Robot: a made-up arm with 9 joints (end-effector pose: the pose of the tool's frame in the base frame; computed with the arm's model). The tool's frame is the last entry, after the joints. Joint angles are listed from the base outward.
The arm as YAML. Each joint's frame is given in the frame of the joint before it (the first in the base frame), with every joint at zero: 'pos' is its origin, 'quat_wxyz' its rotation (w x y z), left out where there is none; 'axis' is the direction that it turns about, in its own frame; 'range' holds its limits. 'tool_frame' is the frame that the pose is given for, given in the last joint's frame.
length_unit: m
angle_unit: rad
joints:
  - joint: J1
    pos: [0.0, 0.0, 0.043]
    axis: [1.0, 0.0, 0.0]
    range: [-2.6, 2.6]
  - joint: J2
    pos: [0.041, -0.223, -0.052]
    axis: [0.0, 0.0, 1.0]
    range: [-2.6, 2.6]
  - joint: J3
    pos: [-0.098, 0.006, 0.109]
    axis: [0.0, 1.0, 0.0]
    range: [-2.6, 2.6]
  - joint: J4
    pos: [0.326, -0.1, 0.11]
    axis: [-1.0, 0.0, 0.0]
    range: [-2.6, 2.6]
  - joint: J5
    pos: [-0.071, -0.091, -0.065]
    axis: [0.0, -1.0, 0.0]
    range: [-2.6, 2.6]
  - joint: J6
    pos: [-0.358, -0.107, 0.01]
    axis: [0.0, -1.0, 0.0]
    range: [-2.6, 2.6]
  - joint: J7
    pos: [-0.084, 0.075, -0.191]
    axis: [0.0, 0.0, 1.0]
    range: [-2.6, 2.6]
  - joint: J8
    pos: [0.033, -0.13, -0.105]
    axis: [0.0, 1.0, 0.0]
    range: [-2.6, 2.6]
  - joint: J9
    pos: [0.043, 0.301, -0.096]
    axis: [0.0, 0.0, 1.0]
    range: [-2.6, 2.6]
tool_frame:
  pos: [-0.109, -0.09, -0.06]
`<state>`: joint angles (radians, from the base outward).
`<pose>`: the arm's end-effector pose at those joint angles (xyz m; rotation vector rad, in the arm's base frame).
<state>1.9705 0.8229 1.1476 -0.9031 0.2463 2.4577 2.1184 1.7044 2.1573</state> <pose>0.3658 0.3339 -0.4101 0.1780 -0.1519 2.3054</pose>
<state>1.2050 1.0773 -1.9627 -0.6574 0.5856 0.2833 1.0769 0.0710 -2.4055</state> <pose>-0.2353 -0.2073 0.3919 -2.2960 0.3547 -0.1273</pose>
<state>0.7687 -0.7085 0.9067 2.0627 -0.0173 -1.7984 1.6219 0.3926 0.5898</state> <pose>-0.0889 -0.3412 0.4793 -1.5248 -2.6367 -0.3375</pose>
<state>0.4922 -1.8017 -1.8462 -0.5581 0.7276 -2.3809 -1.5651 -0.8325 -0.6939</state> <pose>-0.1141 -0.2888 -0.5018 1.2181 0.2104 2.6836</pose>
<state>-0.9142 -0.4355 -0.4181 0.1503 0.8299 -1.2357 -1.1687 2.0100 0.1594</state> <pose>-0.0951 -0.4671 0.1376 0.8640 0.6052 -1.3477</pose>
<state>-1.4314 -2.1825 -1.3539 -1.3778 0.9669 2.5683 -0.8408 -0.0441 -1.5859</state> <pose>0.1479 -0.1262 -0.0772 0.7919 0.5907 2.5376</pose>
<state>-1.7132 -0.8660 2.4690 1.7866 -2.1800 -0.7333 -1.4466 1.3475 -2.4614</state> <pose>0.2243 -0.0652 -0.2124 -0.3273 1.1209 -2.3654</pose>
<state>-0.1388 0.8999 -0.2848 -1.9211 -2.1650 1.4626 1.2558 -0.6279 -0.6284</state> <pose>0.0246 -0.3638 0.2244 2.4906 0.9399 1.1729</pose>
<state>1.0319 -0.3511 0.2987 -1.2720 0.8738 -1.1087 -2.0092 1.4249 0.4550</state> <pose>0.0504 0.1806 0.2908 -1.5853 -1.4885 0.3386</pose>
